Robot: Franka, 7 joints.
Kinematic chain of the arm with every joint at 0, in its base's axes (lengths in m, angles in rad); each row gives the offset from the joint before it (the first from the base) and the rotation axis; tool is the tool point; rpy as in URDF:
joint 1: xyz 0 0 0.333 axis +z
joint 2: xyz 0 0 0 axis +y
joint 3: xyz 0 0 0.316 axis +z
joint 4: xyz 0.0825 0 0 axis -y
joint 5: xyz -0.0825 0 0.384 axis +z
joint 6: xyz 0 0 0 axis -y
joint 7: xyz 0.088 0 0 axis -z
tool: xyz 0 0 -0.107 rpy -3.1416 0 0
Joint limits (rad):
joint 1: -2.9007..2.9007
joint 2: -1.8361..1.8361
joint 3: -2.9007..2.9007
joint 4: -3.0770..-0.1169
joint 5: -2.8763..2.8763
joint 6: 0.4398..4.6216
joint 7: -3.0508..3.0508
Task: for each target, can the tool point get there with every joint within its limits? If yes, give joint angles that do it. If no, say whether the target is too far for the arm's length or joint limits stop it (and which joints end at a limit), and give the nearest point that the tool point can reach.
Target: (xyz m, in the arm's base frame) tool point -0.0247 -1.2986 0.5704
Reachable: no: too far | nearest point -0.0160 -0.8438 0.4872 | short by 0.462 m
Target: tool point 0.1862 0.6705 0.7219
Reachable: yes | joints -1.6247 -0.7676 2.3862 -0.3546 0.3906 1.5617 0.2671
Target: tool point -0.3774 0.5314 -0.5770
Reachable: no: too far | nearest point -0.3001 0.4225 -0.3060 | short by 0.302 m
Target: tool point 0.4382 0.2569 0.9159
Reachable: yes | joints -1.2084 -0.4539 1.2542 -1.1280 -0.2643 2.0411 -2.4757
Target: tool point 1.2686 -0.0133 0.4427
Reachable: no: too far | nearest point 0.8547 -0.0090 0.4069 | short by 0.416 m
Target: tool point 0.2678 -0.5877 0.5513
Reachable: yes | joints 0.8533 -1.2685 -1.4194 -1.6788 1.0356 2.1213 -2.0175
